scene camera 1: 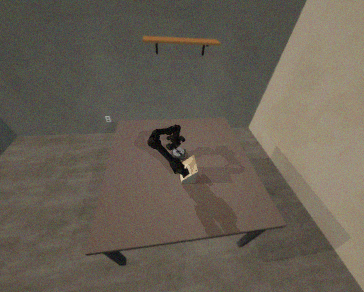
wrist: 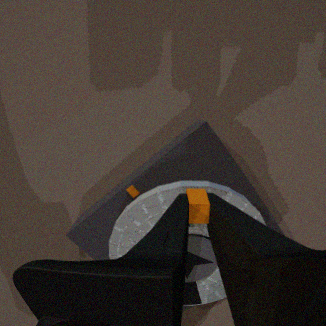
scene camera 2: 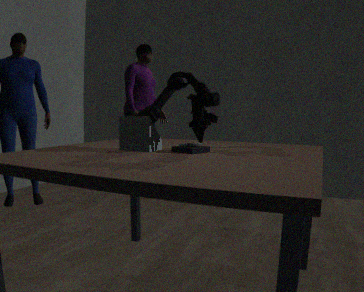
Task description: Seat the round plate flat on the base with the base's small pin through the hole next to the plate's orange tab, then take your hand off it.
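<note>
The round plate is light grey, with a darker middle and an orange tab near its rim. My gripper is shut on the tab, and its black fingers cover much of the plate. The dark square base is under the plate. An orange mark shows on the base just outside the plate's rim, left of the tab in the wrist view. The small pin and the hole by the tab are hidden. I cannot tell if the plate lies fully flat.
A box-like block with a pale face stands on the table close to the base and the arm's foot. Two people, in blue and purple, stand behind the table. An orange shelf hangs on the wall.
</note>
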